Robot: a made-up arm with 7 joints.
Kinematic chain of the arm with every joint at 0, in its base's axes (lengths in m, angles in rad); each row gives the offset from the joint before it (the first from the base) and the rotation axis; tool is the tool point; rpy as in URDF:
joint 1: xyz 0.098 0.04 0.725 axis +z
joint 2: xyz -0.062 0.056 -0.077 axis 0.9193 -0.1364 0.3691
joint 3: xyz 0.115 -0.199 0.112 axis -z
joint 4: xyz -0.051 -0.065 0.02 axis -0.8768 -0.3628 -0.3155
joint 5: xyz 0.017 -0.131 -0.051 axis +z
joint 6: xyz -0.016 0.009 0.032 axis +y
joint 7: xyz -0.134 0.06 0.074 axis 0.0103 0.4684 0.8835
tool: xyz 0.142 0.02 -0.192 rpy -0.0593 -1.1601 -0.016
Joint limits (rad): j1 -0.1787..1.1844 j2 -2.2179..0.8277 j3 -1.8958..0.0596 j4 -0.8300..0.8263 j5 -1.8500..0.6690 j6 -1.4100..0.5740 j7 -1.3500..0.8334
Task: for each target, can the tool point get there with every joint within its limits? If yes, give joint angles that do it. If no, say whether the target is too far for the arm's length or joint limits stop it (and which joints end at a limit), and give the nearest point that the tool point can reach.
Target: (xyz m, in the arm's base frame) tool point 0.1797 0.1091 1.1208
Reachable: yes | joints 0.8130 -1.4469 -0.4654 0.4784 -1.1359 -0.5209 -0.2177
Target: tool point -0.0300 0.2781 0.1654
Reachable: no: joint limits stop it (at a limit: joint 1, joint 2, joint 4, joint 5, joint 7) | nearest point 0.1472 0.2218 0.3392 | short by 0.255 m
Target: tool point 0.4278 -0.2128 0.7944
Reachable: yes | joints 0.5290 -0.0052 -0.7516 0.5303 -0.8792 0.1287 -0.9248
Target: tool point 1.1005 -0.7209 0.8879
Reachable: no: too far | nearest point 0.5575 -0.3088 0.7715 | short by 0.692 m
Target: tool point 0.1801 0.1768 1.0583
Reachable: yes | joints 0.9102 -1.6974 -0.8974 0.1083 0.1400 -0.2742 -0.8545
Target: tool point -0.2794 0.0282 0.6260
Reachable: no: joint limits stop it (at a limit: joint 1, joint 2, joint 3, joint 4, joint 7) | nearest point -0.2307 0.0559 0.7264 | short by 0.115 m
